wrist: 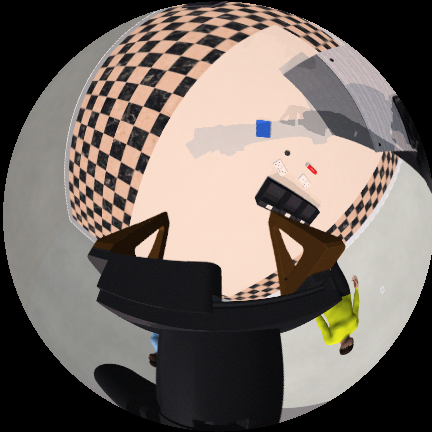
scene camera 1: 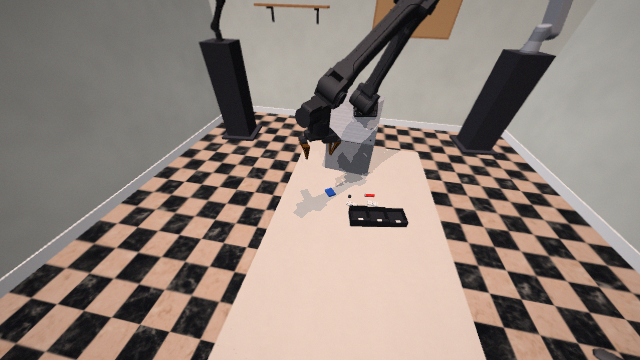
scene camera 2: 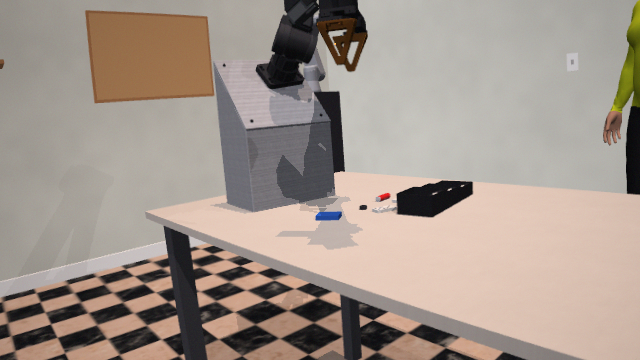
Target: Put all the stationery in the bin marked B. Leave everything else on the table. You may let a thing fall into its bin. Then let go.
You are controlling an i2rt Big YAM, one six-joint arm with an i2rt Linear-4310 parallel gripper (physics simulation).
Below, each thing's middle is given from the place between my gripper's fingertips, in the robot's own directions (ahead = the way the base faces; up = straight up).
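Looking at the black three-compartment bin unit (scene camera 2: pixel 429 200), I find my gripper 290 mm above it and 280 mm to the right of it. My gripper is also 30 mm short of the unit.
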